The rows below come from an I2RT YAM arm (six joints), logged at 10 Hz.
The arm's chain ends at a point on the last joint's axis. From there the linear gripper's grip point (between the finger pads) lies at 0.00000 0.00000 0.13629 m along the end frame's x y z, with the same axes.
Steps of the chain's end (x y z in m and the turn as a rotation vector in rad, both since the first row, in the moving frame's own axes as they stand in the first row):
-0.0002, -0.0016, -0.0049, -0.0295, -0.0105, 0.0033
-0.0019, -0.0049, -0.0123, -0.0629, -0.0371, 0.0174
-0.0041, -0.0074, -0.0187, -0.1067, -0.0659, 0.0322
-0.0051, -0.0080, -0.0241, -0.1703, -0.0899, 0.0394
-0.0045, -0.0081, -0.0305, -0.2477, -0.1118, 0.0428
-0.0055, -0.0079, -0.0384, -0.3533, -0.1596, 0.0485
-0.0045, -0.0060, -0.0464, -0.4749, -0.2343, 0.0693
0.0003, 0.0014, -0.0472, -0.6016, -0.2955, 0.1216
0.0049, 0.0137, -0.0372, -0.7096, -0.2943, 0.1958
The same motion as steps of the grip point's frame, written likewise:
-0.0016, 0.0024, -0.0050, -0.0295, -0.0105, 0.0033
-0.0070, 0.0036, -0.0127, -0.0629, -0.0371, 0.0174
-0.0133, 0.0070, -0.0198, -0.1067, -0.0659, 0.0322
-0.0177, 0.0148, -0.0266, -0.1703, -0.0899, 0.0394
-0.0203, 0.0249, -0.0355, -0.2477, -0.1118, 0.0428
-0.0279, 0.0385, -0.0485, -0.3533, -0.1596, 0.0485
-0.0371, 0.0546, -0.0651, -0.4749, -0.2343, 0.0693
-0.0417, 0.0748, -0.0766, -0.6016, -0.2955, 0.1216
-0.0401, 0.0969, -0.0754, -0.7096, -0.2943, 0.1958

